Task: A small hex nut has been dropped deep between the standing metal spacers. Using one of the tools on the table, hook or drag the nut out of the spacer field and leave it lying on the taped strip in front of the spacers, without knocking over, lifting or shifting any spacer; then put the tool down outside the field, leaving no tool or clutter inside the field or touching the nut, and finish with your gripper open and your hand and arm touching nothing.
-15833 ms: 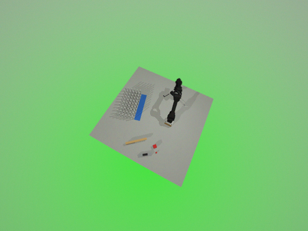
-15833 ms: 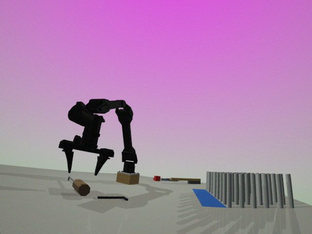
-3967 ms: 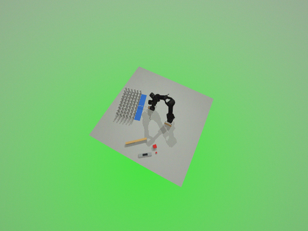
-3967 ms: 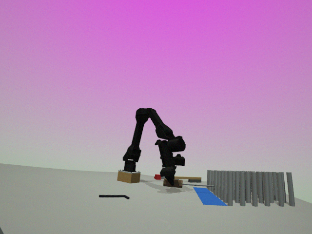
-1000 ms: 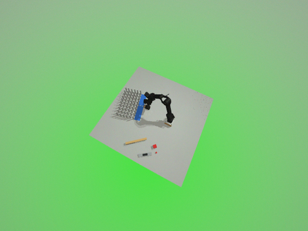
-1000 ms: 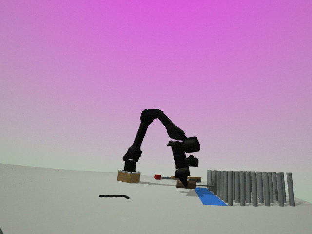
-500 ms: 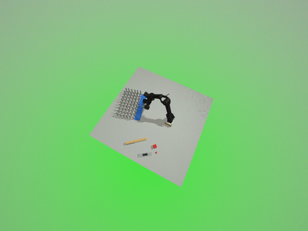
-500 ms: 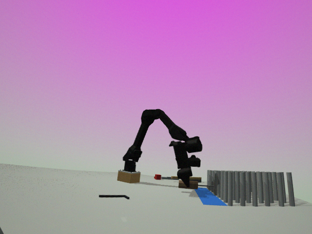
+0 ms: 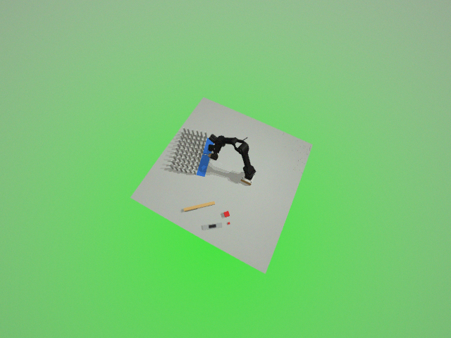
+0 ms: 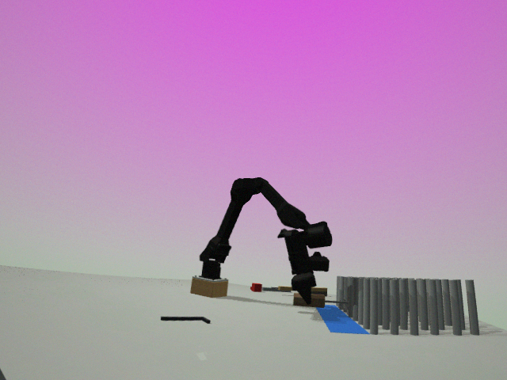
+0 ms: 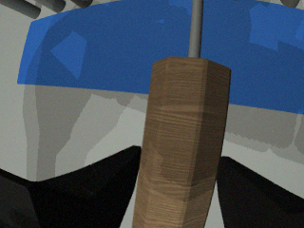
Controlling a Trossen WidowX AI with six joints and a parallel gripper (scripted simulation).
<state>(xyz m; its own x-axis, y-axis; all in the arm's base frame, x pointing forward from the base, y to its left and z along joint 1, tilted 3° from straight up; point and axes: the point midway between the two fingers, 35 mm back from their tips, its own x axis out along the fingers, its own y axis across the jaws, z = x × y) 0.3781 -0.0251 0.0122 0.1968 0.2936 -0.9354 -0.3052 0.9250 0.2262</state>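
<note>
My gripper tip is now 7 cm short of the blue taped strip, 2 cm to the right of it and 3 cm above it. Round my gripper tip: wooden-handled hook tool (10 cm ahead, 3 cm to the left); then black bent bar (15 cm behind, 32 cm to the right, 3 cm below); then hex nut (22 cm ahead, 7 cm to the left, 3 cm below).
</note>
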